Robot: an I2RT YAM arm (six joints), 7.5 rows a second.
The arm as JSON. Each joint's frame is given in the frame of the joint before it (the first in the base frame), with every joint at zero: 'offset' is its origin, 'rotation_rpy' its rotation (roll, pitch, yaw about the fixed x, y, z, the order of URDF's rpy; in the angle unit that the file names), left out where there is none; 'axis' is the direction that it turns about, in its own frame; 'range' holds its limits. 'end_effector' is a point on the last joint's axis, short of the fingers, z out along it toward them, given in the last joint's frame.
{
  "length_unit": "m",
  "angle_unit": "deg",
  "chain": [
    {
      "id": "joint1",
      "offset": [
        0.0,
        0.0,
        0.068
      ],
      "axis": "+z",
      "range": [
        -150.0,
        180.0
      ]
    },
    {
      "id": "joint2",
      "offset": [
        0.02,
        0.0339,
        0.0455
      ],
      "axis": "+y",
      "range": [
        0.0,
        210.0
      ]
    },
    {
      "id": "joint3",
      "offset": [
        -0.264,
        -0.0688,
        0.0
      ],
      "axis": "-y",
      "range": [
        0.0,
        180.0
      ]
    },
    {
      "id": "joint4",
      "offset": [
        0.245,
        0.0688,
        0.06
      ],
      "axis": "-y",
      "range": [
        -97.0,
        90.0
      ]
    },
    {
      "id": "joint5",
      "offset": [
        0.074,
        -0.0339,
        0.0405
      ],
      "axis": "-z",
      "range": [
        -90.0,
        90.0
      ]
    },
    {
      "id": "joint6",
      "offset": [
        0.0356,
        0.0,
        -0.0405
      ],
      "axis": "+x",
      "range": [
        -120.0,
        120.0
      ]
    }
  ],
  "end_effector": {
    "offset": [
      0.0,
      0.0,
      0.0
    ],
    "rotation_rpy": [
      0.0,
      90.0,
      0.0
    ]
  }
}
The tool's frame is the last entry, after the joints.
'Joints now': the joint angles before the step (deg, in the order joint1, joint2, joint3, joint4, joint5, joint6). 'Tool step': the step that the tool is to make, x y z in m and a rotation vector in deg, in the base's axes. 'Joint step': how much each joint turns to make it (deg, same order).
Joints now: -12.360, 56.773, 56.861, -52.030, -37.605, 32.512
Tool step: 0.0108, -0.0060, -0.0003, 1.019, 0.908, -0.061
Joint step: -1.236, 3.123, 1.567, 0.083, -1.340, -0.580
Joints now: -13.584, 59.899, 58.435, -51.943, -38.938, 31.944
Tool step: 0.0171, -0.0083, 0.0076, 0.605, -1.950, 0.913
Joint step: -1.375, 4.165, 3.488, 1.421, -2.228, -1.550
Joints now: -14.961, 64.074, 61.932, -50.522, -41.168, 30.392
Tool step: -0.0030, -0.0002, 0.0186, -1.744, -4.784, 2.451
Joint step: -0.451, -0.619, 3.191, -1.008, -1.481, -3.402
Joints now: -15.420, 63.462, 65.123, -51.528, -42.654, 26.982
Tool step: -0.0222, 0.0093, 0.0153, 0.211, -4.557, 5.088
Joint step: 0.380, -4.388, 0.792, -3.447, -4.147, -3.707
